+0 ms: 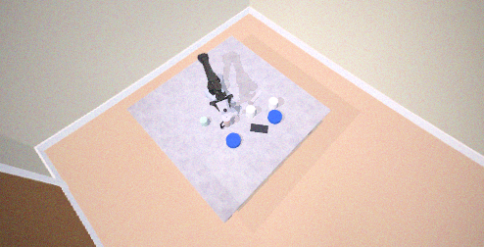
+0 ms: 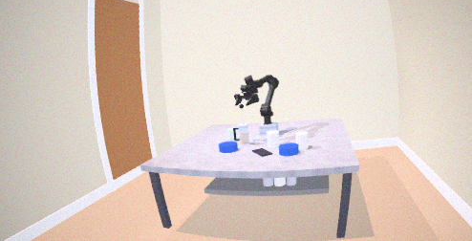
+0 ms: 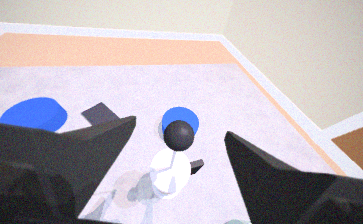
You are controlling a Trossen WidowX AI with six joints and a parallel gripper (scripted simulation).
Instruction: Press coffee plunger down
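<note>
The coffee press is 140 mm below my gripper tip and 10 mm to the right of it. Round my gripper tip: flat black slab: 270 mm below, 220 mm ahead, 170 mm to the left.
</note>
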